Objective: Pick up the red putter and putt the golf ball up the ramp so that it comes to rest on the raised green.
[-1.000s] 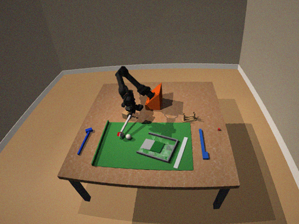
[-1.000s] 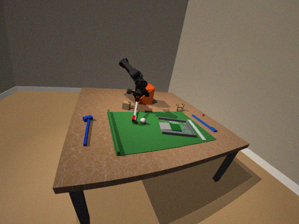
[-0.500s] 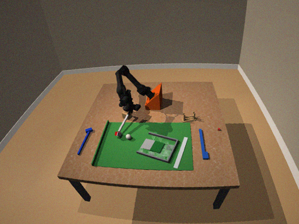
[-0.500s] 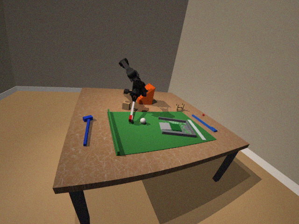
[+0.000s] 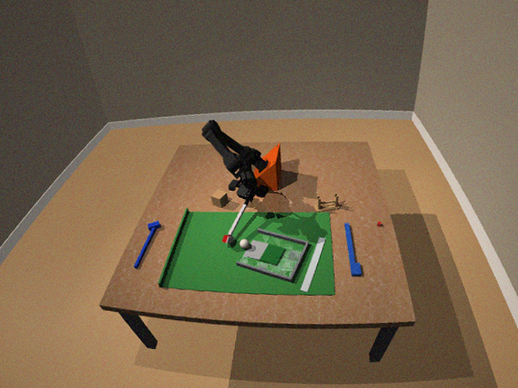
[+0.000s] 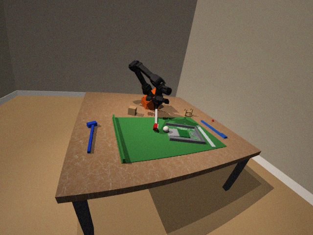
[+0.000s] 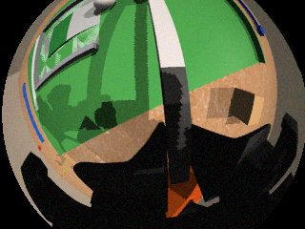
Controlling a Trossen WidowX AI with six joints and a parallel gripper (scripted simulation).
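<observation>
Right now my gripper tip is 11 cm short of the red putter, 3 cm to the left of it and 1 cm above it. Also, from my gripper tip: green rail (24 cm ahead, 33 cm to the right, 6 cm below); then golf ball (23 cm ahead, 5 cm below); then wooden stand (5 cm behind, 38 cm to the left, 4 cm below).
</observation>
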